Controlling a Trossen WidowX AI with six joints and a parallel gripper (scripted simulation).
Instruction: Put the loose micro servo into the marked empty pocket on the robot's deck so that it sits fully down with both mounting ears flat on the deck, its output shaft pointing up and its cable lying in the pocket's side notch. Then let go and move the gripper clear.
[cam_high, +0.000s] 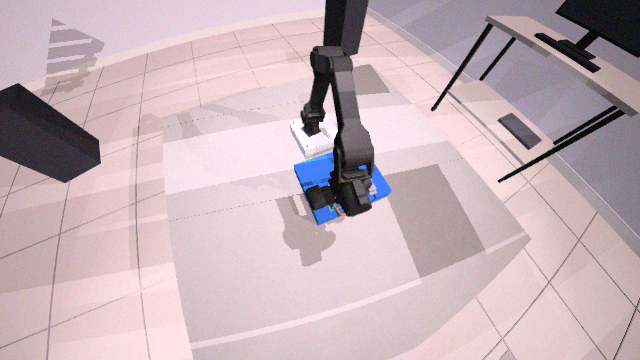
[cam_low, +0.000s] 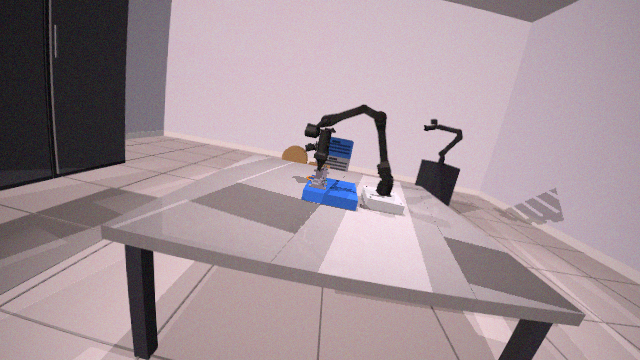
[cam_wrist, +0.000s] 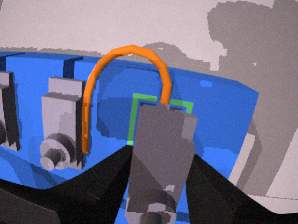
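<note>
Right now the blue deck is 10 cm to the left of my gripper tip, 10 cm behind it and 7 cm below it.
</note>
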